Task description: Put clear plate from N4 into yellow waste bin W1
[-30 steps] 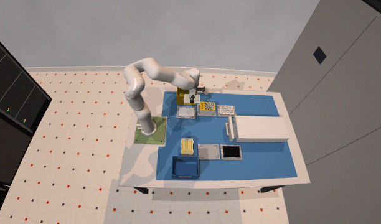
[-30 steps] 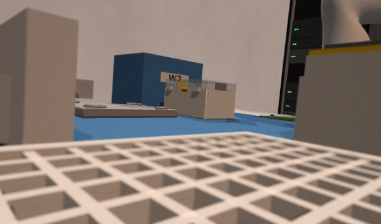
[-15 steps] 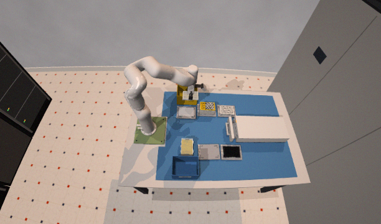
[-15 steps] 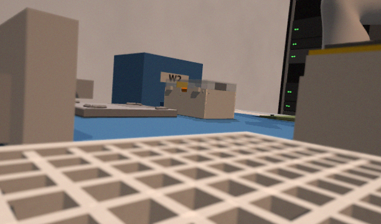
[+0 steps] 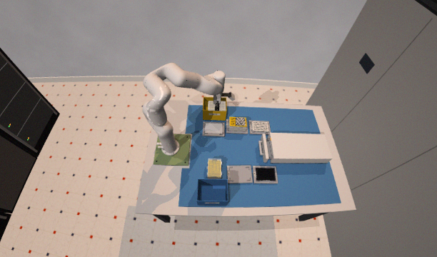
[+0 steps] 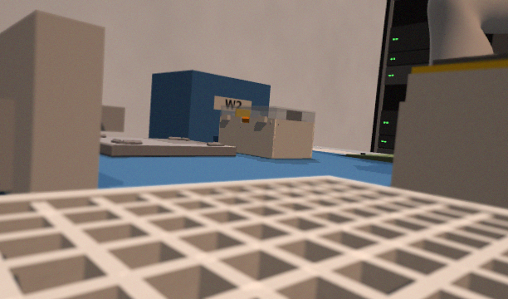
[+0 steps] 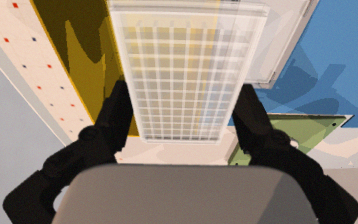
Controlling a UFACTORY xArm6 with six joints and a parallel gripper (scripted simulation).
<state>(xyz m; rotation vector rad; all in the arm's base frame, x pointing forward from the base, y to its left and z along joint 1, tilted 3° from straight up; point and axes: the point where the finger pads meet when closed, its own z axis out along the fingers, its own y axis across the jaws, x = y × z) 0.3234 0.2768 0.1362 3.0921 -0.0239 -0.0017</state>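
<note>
Right now my hand is 1 cm past the yellow waste bin W1, 4 cm to the right of it and 12 cm above it. From my hand the other things lie so: white plate: 34 cm ahead, 9 cm to the right, 14 cm below; grey work nest N4: 15 cm ahead, 46 cm to the right, 15 cm below; clear plate: 1 cm below.
</note>
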